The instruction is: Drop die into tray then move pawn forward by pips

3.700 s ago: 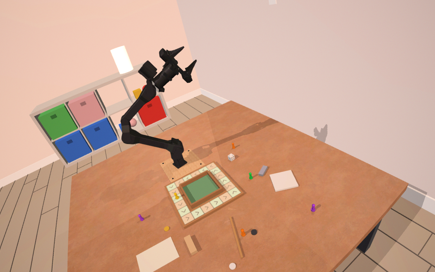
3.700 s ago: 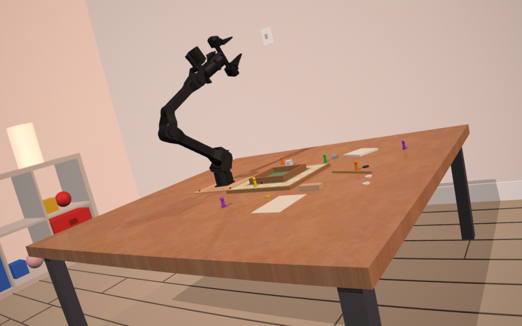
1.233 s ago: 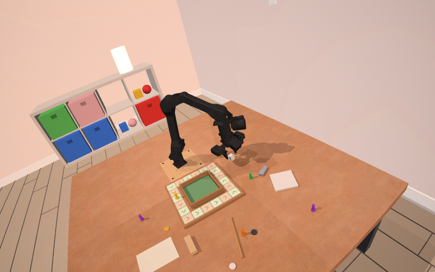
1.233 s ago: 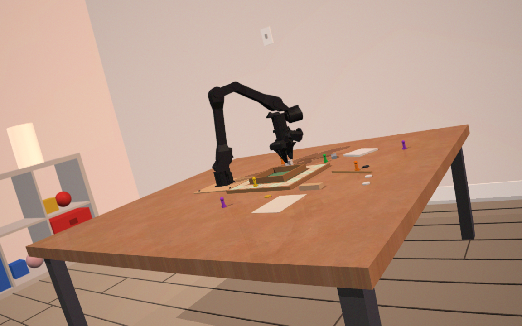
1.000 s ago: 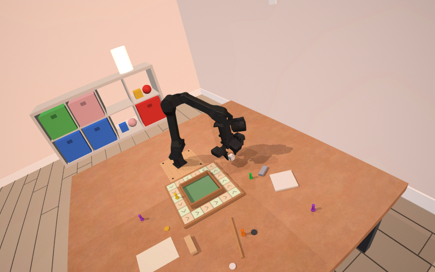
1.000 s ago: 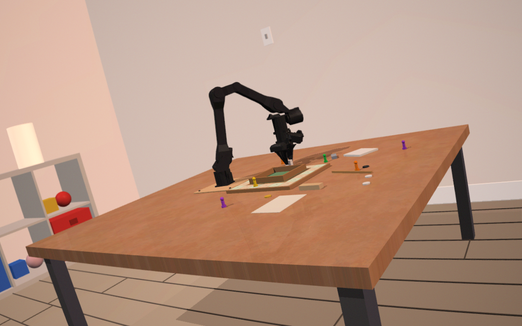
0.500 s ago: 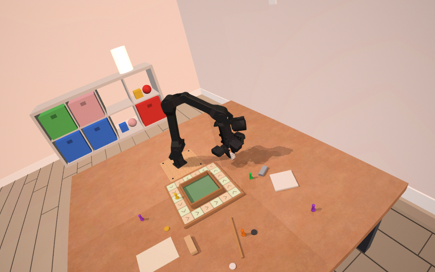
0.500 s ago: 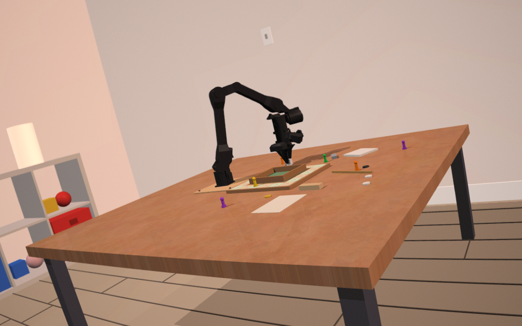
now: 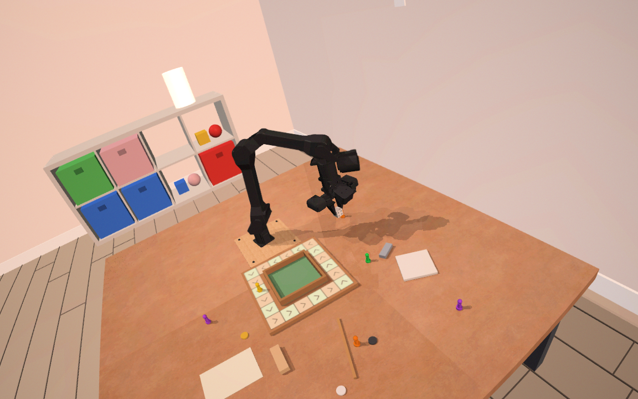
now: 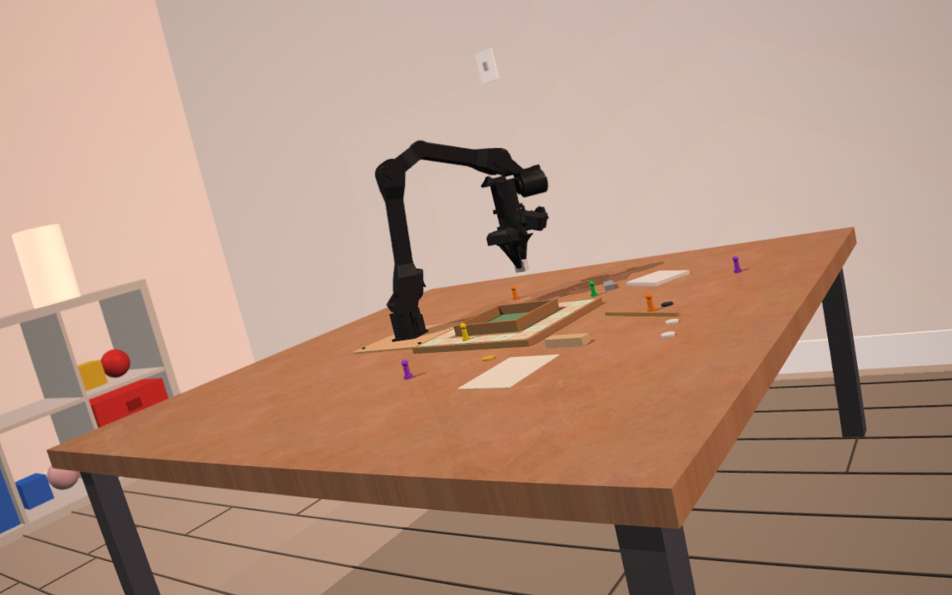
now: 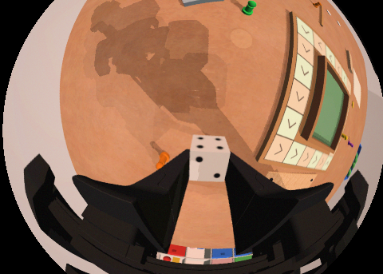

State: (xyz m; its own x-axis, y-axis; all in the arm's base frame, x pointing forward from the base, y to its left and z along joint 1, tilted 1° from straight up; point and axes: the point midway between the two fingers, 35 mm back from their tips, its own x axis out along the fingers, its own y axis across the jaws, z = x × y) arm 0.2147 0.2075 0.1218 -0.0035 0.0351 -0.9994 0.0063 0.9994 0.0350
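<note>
My gripper tip is now 36 cm to the left of the yellow pawn, 6 cm above it and 1 cm short of it. From my gripper tip the other things lie so: grey block (20 cm ahead, 8 cm below, 1 cm to the left); green pawn (18 cm ahead, 7 cm below, 5 cm to the right); white die (right at my gripper tip).
</note>
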